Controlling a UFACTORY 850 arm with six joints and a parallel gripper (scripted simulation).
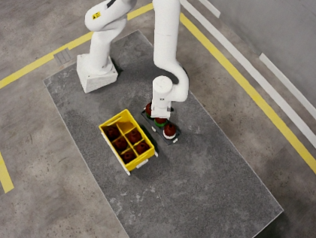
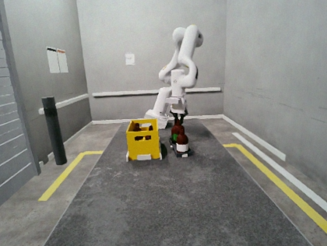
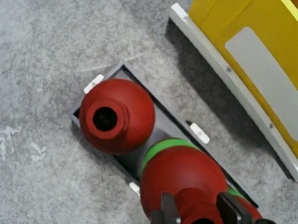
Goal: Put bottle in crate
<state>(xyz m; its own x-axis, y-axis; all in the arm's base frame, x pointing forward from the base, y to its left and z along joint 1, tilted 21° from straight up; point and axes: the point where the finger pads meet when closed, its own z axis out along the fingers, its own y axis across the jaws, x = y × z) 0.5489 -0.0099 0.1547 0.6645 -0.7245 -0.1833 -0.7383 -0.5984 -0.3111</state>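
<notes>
Now: hand 7 cm above the glass bottle. From my hand the other things lie so: dark tray: 18 cm below; yellow crate: 23 cm to the right, 11 cm below, 3 cm behind.
</notes>
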